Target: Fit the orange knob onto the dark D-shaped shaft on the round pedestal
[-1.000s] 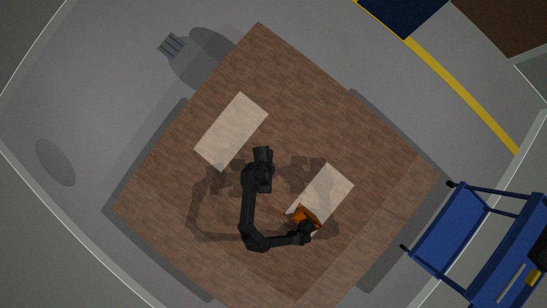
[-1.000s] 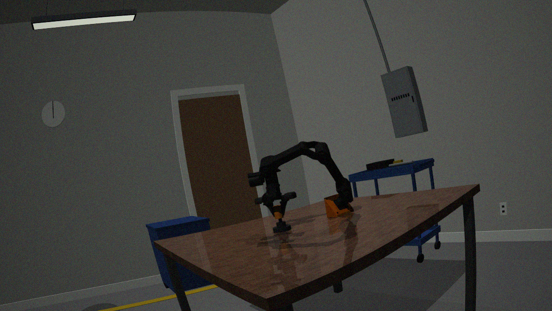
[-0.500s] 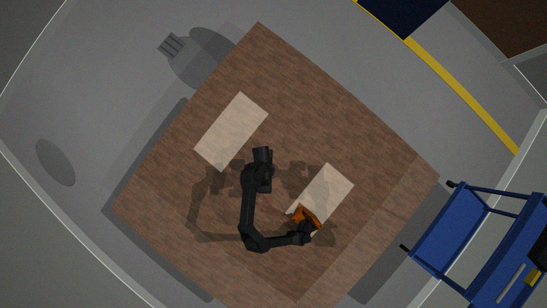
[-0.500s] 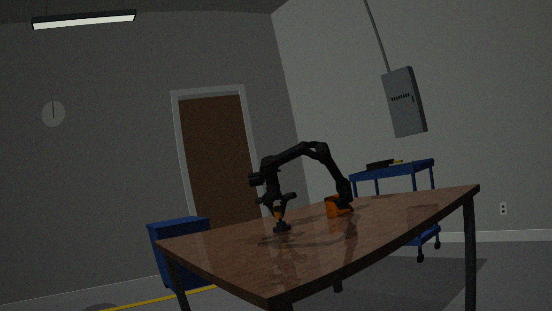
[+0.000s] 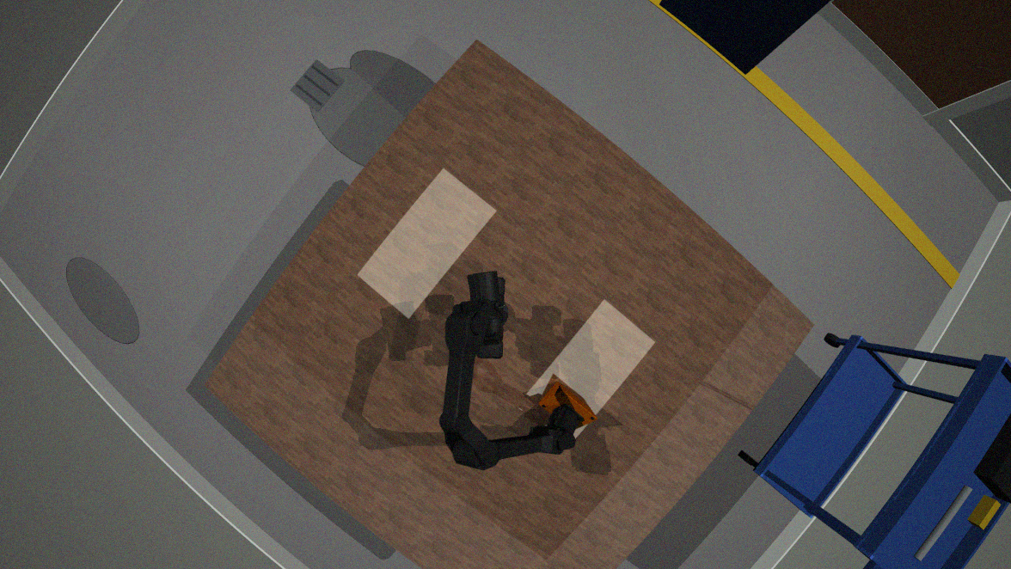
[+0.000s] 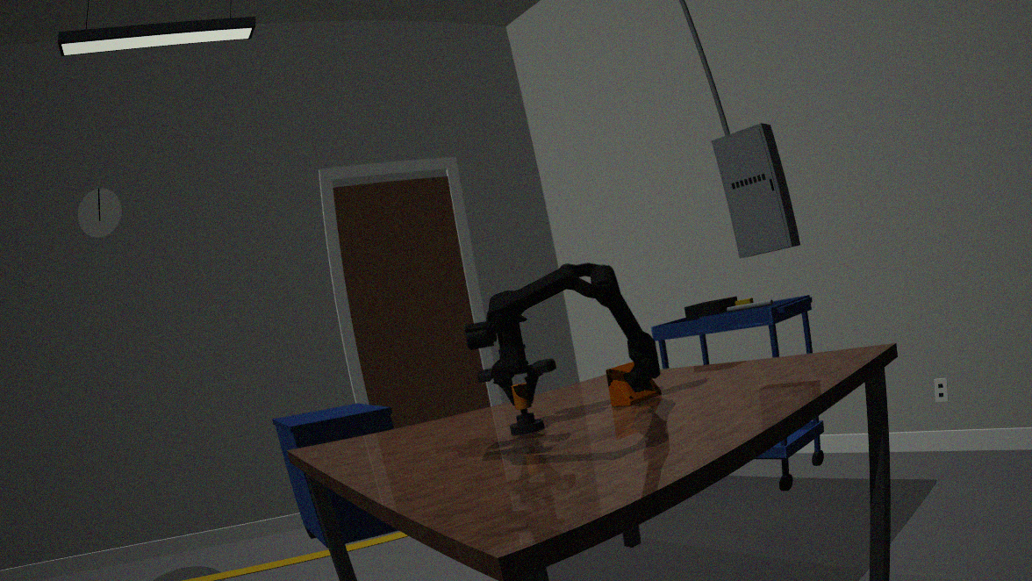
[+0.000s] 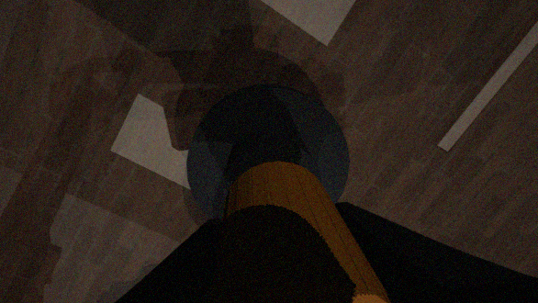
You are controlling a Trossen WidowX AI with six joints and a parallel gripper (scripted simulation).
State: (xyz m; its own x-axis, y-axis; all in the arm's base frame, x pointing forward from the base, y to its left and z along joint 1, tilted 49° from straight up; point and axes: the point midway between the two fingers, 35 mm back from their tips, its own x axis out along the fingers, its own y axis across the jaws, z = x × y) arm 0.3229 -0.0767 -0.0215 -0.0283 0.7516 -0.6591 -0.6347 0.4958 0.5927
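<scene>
My gripper tip is now 2 cm below the orange knob. The rest, counted from my gripper tip: round dark pedestal 4 cm below.
</scene>
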